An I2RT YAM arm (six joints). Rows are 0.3 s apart.
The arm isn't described. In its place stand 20 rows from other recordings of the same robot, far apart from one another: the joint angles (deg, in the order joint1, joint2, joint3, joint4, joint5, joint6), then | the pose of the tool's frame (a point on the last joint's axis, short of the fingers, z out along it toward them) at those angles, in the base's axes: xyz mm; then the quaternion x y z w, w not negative.
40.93, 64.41, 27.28, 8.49, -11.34, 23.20 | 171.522 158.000 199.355 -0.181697 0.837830 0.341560 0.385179
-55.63, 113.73, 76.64, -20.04, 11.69, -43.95 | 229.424 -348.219 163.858 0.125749 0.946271 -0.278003 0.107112
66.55, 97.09, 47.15, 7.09, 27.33, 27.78 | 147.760 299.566 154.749 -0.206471 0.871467 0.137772 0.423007
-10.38, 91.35, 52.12, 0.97, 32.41, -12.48 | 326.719 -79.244 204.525 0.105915 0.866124 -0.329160 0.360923
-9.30, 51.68, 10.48, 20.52, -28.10, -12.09 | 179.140 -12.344 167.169 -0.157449 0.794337 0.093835 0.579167
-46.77, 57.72, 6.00, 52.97, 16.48, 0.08 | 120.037 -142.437 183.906 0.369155 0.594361 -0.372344 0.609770
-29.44, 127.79, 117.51, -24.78, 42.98, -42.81 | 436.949 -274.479 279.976 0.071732 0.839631 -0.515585 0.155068
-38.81, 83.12, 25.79, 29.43, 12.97, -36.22 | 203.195 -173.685 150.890 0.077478 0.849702 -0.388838 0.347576
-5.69, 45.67, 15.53, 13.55, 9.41, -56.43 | 180.625 -23.846 200.062 -0.298052 0.742970 -0.363666 0.476348
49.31, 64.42, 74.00, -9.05, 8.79, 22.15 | 165.020 183.578 452.572 -0.111860 0.694922 0.369828 0.606463
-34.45, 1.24, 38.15, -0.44, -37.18, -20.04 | 10.720 18.736 375.170 -0.228857 0.459165 -0.259786 0.818110
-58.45, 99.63, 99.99, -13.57, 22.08, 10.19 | 204.663 -358.901 410.870 0.531938 0.568263 -0.386173 0.494965
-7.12, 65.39, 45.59, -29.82, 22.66, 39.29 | 226.649 -42.133 245.587 0.424923 0.819098 -0.083409 0.376247
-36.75, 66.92, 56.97, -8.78, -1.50, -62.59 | 218.477 -161.981 337.945 -0.189140 0.790396 -0.437225 0.385143
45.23, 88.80, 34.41, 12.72, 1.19, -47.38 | 203.190 203.779 140.334 -0.656697 0.633323 -0.017153 0.409094
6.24, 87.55, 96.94, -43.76, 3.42, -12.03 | 329.323 33.873 414.592 -0.126608 0.875063 -0.049916 0.464482
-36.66, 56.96, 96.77, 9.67, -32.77, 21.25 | 86.409 -40.293 616.767 -0.070724 0.418808 -0.023869 0.905002
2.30, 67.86, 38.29, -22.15, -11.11, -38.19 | 230.227 16.113 203.806 -0.355149 0.871212 -0.013545 0.338638
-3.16, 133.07, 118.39, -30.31, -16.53, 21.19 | 528.716 -19.045 225.867 0.139029 0.905292 0.190518 0.353300
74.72, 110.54, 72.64, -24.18, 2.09, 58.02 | 105.116 379.843 160.742 -0.136554 0.960656 0.213886 0.112897
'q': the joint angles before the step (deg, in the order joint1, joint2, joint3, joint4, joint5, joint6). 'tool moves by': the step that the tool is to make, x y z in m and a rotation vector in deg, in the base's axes. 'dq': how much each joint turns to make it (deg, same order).
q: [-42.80, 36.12, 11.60, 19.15, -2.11, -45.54]
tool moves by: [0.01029, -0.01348, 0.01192, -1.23, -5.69, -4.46]
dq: [-0.09, 7.47, 1.85, 10.63, 4.22, 3.18]
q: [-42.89, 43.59, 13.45, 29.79, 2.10, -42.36]
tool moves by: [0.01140, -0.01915, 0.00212, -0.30, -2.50, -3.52]
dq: [-1.41, 9.57, 2.10, 9.40, 2.13, 1.49]
